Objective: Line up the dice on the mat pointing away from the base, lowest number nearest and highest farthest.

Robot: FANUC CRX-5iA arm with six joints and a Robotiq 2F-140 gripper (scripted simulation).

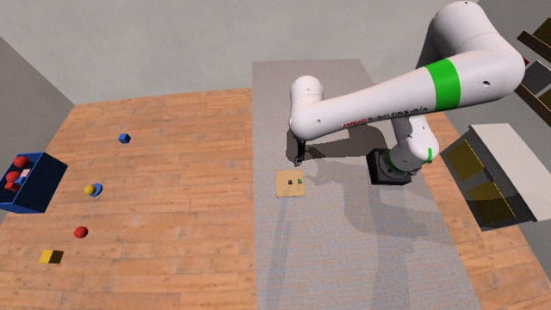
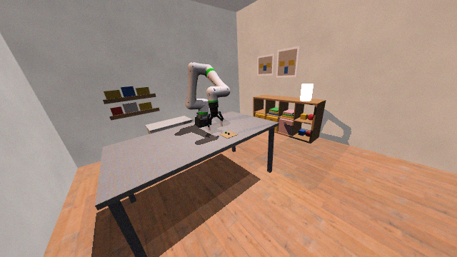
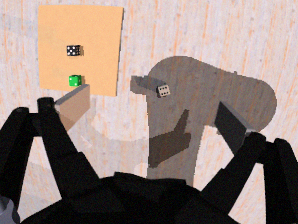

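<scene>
Right now my hand is 10 cm above the white die, 2 cm to the left of it and 1 cm past it. Round my hand: black die: 13 cm to the left, 10 cm below, 3 cm ahead; then green die: 13 cm to the left, 10 cm below, 2 cm behind; then tan mat: 13 cm to the left, 11 cm below, 3 cm ahead.
</scene>
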